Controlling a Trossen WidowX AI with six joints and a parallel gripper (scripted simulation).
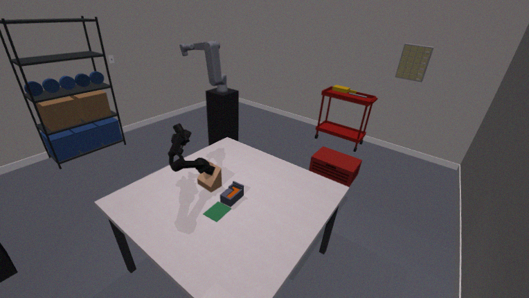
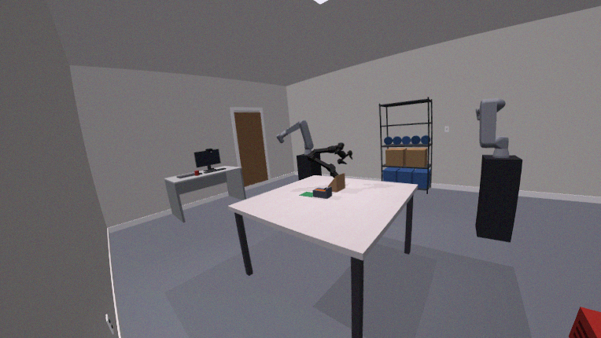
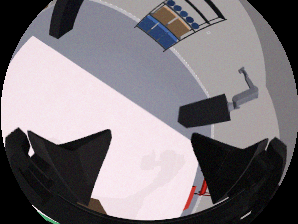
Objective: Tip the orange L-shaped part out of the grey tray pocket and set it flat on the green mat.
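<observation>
My gripper tip is 53 cm short of the orange L-shaped part, 18 cm above it and 2 cm to the left of it. From my gripper tip the other things lie so: green mat 53 cm ahead, 25 cm below, 18 cm to the right.
</observation>
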